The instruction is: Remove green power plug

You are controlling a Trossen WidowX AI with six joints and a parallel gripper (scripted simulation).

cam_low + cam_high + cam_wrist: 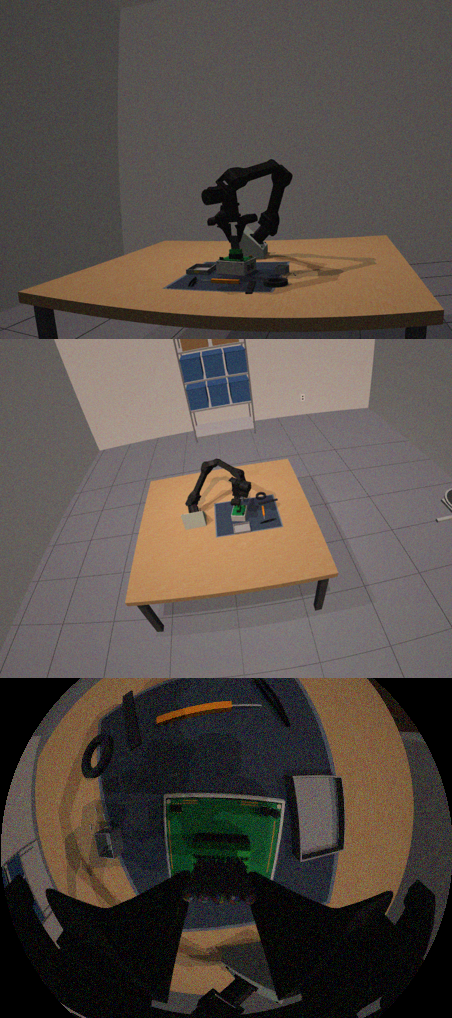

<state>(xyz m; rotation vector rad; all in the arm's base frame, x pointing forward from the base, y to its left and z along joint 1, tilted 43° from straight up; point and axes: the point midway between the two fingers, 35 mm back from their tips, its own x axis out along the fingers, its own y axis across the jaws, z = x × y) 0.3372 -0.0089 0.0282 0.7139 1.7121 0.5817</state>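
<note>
My gripper tip is 30 mm above the green power plug. From my gripper tip the other things lie so: dark blue mat (120 mm below, 50 mm ahead, 10 mm to the left); grey tray (140 mm to the right, 120 mm below, 10 mm ahead); orange screwdriver (170 mm ahead, 110 mm below, 20 mm to the left).
</note>
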